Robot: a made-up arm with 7 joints.
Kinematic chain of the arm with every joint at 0, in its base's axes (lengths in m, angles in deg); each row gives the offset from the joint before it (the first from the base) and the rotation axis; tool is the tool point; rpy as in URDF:
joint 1: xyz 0 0 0.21 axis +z
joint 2: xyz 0 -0.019 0.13 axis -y
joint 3: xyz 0 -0.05 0.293 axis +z
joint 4: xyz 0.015 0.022 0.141 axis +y
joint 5: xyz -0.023 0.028 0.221 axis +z
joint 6: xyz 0 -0.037 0.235 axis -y
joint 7: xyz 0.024 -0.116 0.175 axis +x
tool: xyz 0 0 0 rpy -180 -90 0
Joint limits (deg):
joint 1: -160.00..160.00
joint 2: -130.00..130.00
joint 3: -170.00..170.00
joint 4: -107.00..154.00
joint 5: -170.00..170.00
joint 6: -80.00..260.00
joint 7: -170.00..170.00
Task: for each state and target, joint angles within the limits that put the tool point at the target. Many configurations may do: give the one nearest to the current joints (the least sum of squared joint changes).
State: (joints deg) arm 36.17 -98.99 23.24 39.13 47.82 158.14 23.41
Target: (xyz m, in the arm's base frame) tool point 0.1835 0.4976 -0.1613
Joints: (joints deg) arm 73.18 -111.69 38.93 39.20 49.63 144.90 23.41
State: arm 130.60 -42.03 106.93 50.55 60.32 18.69 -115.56
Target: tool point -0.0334 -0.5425 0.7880
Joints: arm 150.59 -14.68 123.14 85.16 67.42 10.97 -115.56
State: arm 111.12 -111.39 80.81 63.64 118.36 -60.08 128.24
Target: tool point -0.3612 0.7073 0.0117
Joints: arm 86.30 -129.00 77.36 51.80 122.49 -64.41 128.24
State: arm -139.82 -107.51 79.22 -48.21 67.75 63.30 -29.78
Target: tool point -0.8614 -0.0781 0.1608
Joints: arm -136.19 -101.03 75.31 -64.01 61.86 73.81 -29.78
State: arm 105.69 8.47 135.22 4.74 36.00 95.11 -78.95
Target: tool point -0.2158 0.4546 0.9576
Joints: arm 121.26 -19.24 146.69 -23.78 30.17 123.21 -78.95
